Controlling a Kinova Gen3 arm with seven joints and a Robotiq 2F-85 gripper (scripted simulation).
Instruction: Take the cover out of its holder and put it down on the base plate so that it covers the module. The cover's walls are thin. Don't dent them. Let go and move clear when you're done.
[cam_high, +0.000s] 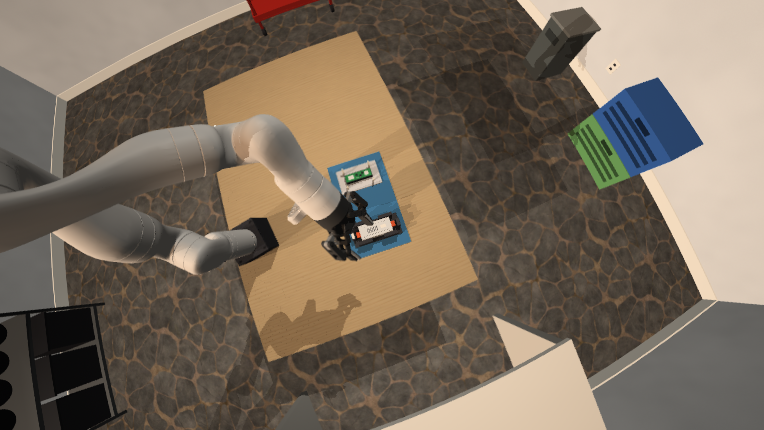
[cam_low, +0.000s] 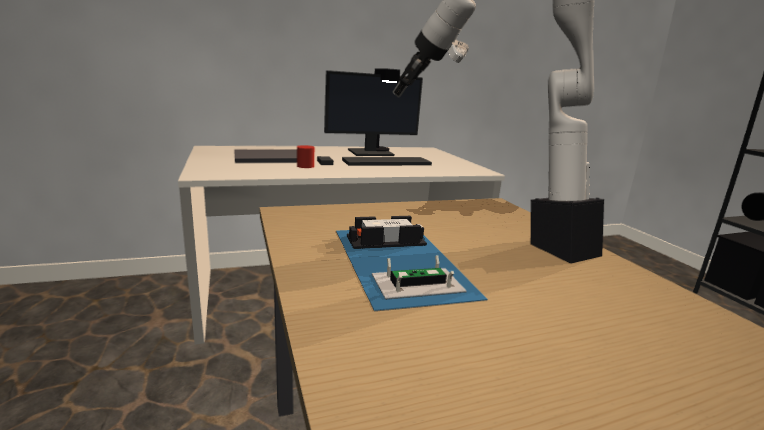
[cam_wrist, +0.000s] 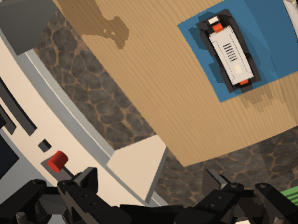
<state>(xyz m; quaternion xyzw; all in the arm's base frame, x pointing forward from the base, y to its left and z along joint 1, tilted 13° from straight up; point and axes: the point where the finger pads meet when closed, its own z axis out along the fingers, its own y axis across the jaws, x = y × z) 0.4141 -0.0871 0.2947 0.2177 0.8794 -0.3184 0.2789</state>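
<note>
Now: the cover 30 mm ahead of my hand, 70 mm to the left of it and 350 mm below it.
</note>
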